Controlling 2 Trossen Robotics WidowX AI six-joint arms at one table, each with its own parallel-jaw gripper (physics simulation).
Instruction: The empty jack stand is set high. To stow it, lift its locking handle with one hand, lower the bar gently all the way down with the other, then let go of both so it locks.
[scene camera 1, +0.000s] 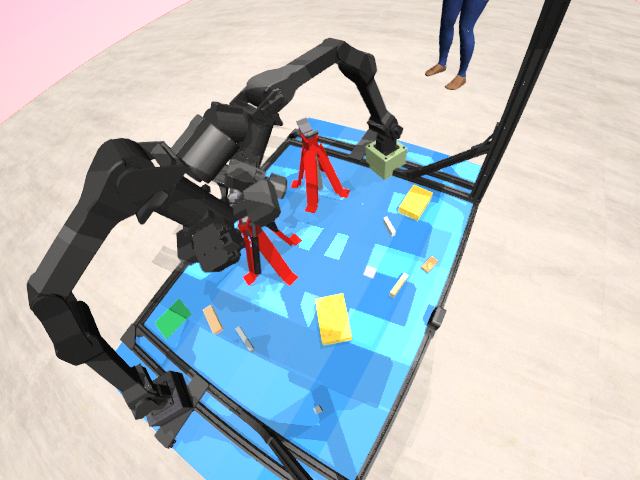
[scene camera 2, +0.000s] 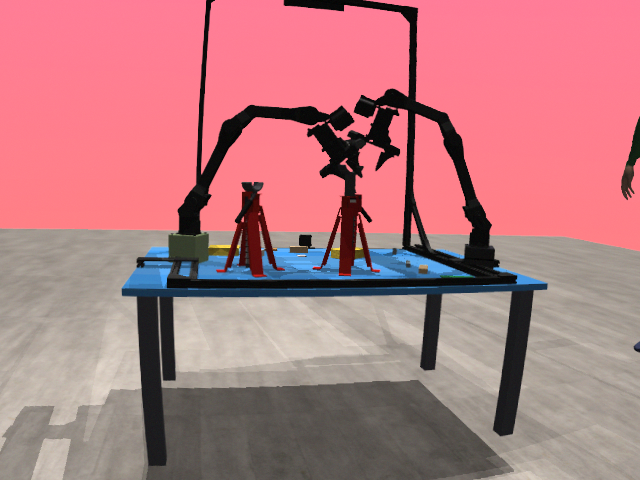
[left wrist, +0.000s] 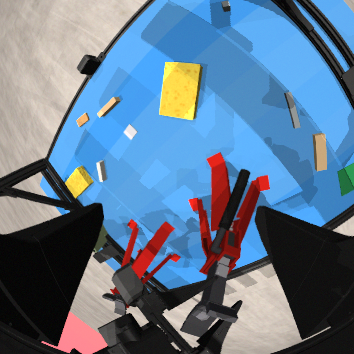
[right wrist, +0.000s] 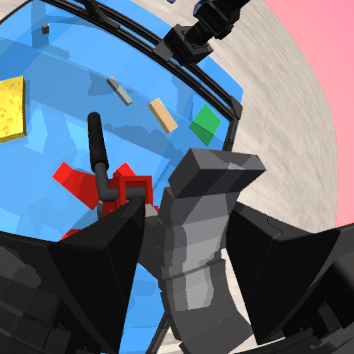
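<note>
The jack stand (scene camera 1: 278, 260) (scene camera 2: 345, 242) (left wrist: 218, 190) (right wrist: 75, 182) is red, upright on its legs. Its grey bar (scene camera 2: 349, 184) (left wrist: 217, 292) (right wrist: 192, 250) stands well out of the top, its head up between the right fingers. My right gripper (scene camera 2: 350, 170) (right wrist: 180, 203) is shut on the bar just under the head. The black locking handle (scene camera 1: 255, 255) (scene camera 2: 366, 213) (left wrist: 236, 200) (right wrist: 97, 142) slopes down from the stand's top. My left gripper (scene camera 2: 368, 161) (left wrist: 181, 213) is open and empty, higher than the handle and apart from it. In scene camera 1 the arms hide both gripping points.
A second red stand (scene camera 1: 311, 175) (scene camera 2: 253, 242) (left wrist: 152, 247) stands beside the first. Yellow sponges (scene camera 1: 333, 318) (scene camera 1: 415, 202) and small blocks lie farther in on the table. A green piece (scene camera 1: 173, 318) (right wrist: 205, 124) lies near a corner. A black frame (scene camera 2: 341, 283) runs along the table edges.
</note>
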